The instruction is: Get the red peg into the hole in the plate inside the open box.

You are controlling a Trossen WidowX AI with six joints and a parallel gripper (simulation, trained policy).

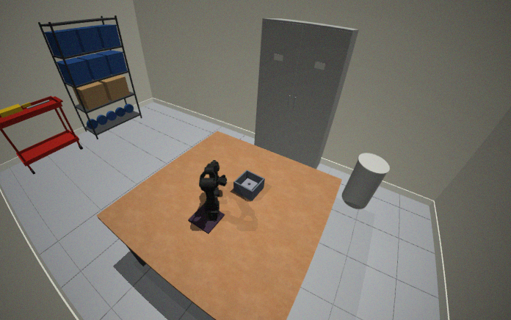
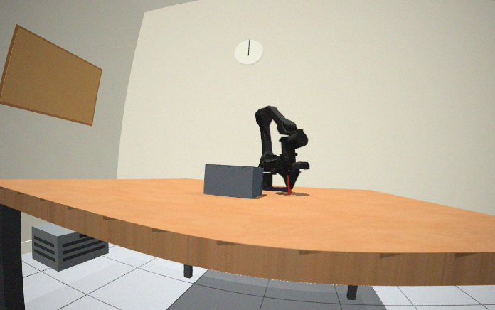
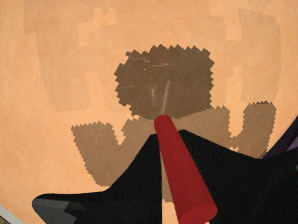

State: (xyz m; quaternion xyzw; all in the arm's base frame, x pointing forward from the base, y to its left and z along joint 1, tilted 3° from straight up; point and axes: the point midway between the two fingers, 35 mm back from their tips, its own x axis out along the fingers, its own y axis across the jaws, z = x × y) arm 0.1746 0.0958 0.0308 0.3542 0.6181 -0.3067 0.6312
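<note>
My gripper tip is now 150 mm short of the bottom plate, 200 mm to the left of it and 30 mm below it. The rest, counted from my gripper tip: red peg 20 mm above; grey box 150 mm ahead, 200 mm to the right, 10 mm above.
</note>
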